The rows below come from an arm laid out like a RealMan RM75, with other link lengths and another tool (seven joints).
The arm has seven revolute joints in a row. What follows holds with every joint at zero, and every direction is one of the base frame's.
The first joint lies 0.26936 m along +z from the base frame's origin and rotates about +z.
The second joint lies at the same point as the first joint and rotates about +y.
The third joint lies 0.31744 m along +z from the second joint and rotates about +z.
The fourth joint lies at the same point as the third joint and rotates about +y.
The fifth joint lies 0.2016 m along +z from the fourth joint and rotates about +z.
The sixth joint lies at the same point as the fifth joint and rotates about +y.
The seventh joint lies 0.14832 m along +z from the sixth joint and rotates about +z.
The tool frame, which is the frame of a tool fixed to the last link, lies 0.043 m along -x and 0.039 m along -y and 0.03 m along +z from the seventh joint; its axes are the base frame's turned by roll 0, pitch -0.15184 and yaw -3.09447 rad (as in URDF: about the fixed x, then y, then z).
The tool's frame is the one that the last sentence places.
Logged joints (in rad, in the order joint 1, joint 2, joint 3, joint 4, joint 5, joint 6, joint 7), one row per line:
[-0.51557, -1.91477, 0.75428, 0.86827, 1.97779, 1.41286, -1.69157]
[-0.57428, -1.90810, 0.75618, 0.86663, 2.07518, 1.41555, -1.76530]
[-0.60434, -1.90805, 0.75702, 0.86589, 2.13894, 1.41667, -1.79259]
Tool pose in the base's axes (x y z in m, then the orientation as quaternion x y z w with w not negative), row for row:
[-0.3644, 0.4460, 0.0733, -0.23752, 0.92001, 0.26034, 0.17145]
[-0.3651, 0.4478, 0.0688, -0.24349, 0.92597, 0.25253, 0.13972]
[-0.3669, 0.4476, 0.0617, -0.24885, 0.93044, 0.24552, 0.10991]
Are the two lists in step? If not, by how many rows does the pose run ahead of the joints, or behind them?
The pose runs 2 rows ahead of the joints: the pose in row i belongs to the joints in row i + 2.
